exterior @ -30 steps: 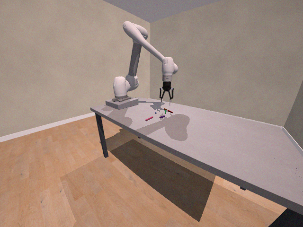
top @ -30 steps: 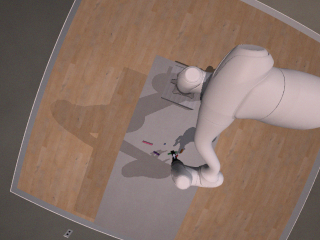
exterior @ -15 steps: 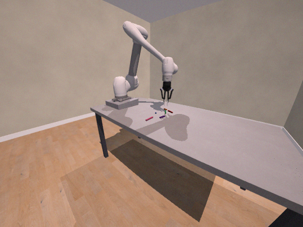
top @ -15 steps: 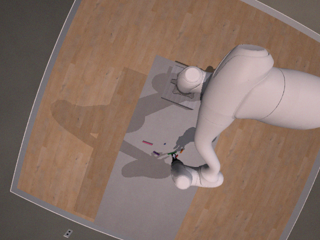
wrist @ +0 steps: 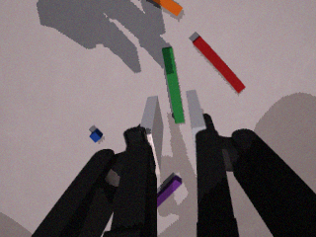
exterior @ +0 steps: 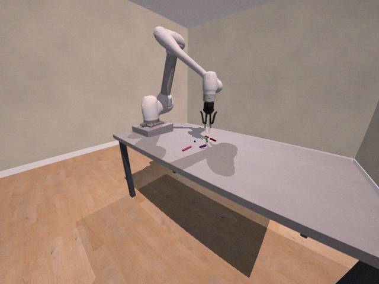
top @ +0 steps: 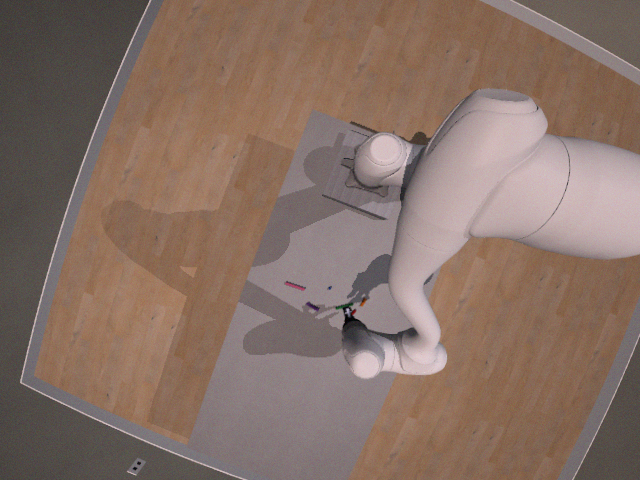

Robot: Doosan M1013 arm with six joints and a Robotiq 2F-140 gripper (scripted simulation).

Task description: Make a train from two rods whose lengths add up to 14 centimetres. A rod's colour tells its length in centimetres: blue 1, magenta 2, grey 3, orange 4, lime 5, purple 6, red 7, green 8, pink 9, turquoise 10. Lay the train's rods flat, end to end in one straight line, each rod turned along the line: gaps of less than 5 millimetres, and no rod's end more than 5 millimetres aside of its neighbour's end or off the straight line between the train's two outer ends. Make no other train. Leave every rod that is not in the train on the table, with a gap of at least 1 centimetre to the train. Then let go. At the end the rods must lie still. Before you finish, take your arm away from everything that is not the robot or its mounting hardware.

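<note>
My gripper is now 10 cm above the green rod. Round my hand: orange rod: 10 cm below, 8 cm to the left, 4 cm behind; red rod: 10 cm below, 4 cm to the left, 4 cm ahead; small blue rod: 10 cm below, 9 cm to the right, 6 cm behind.
</note>
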